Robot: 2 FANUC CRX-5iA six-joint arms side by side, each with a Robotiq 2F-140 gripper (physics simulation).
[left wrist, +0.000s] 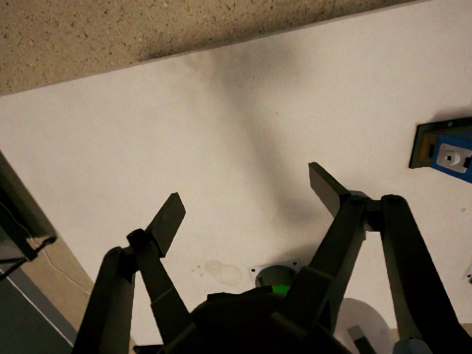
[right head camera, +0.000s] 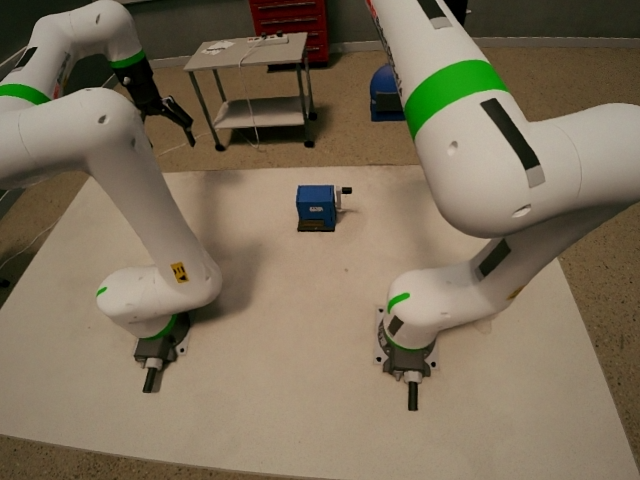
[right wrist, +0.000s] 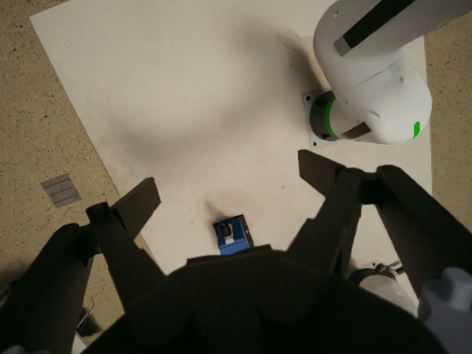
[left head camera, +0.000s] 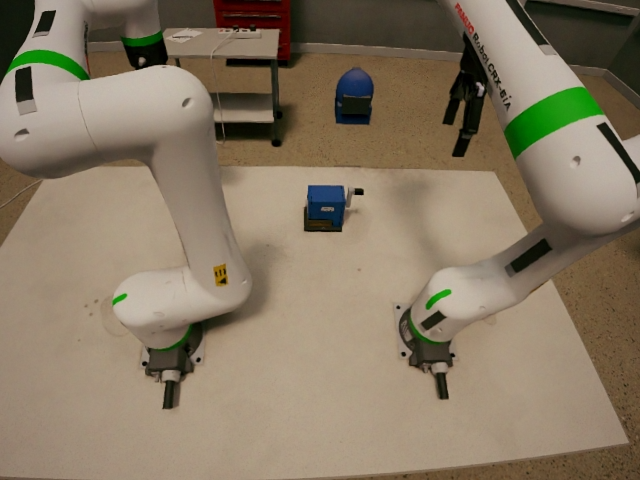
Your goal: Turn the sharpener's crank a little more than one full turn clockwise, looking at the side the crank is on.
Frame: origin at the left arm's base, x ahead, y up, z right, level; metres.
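Where they show: left gripper, between the fingertips: (left wrist: 243,189) (right head camera: 171,146); right gripper, between the fingertips: (right wrist: 227,176) (left head camera: 452,139); left arm's base, origin of its link: (left wrist: 277,280) (right head camera: 165,328) (left head camera: 174,336); right arm's base, origin of its link: (right head camera: 406,336) (right wrist: 332,116) (left head camera: 424,330).
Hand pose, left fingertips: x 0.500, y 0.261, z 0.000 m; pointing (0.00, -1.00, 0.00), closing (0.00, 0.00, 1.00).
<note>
Each offset is from my left fingertips to the top centre of the thing. "spot": to the spot under its first point. Level surfaces: height alone.
The blue sharpener {spot: dx -0.156, dy -0.133, dz +0.440 m} (left head camera: 325,200) (right head camera: 315,198) (right wrist: 234,243) stands upright on the white table, back of the middle. Its crank {dx -0.130, dy -0.113, dz +0.521 m} (left head camera: 349,196) (right head camera: 339,196) is on its right side in the head views, with the arm up and a black knob {dx -0.132, dy -0.114, dz +0.548 m} (left head camera: 358,191) (right head camera: 346,190) (right wrist: 227,230) pointing right. Part of the sharpener {spot: dx -0.111, dy -0.174, dz +0.384 m} (left wrist: 452,155) shows at the right edge of the left wrist view. My left gripper (right head camera: 172,134) (left wrist: 243,189) is open and empty, high above the back left of the table. My right gripper (left head camera: 454,135) (right wrist: 227,176) is open and empty, high at the back right, apart from the sharpener.
The white table {dy -0.261 m} (left head camera: 310,361) (right head camera: 289,372) carries both arm bases. Behind it stand a grey cart (left head camera: 227,43) (right head camera: 248,56) with a power strip, a red drawer cabinet (left head camera: 253,10) (right head camera: 289,20) and a blue domed object (left head camera: 354,85) (right head camera: 383,85) on the floor.
</note>
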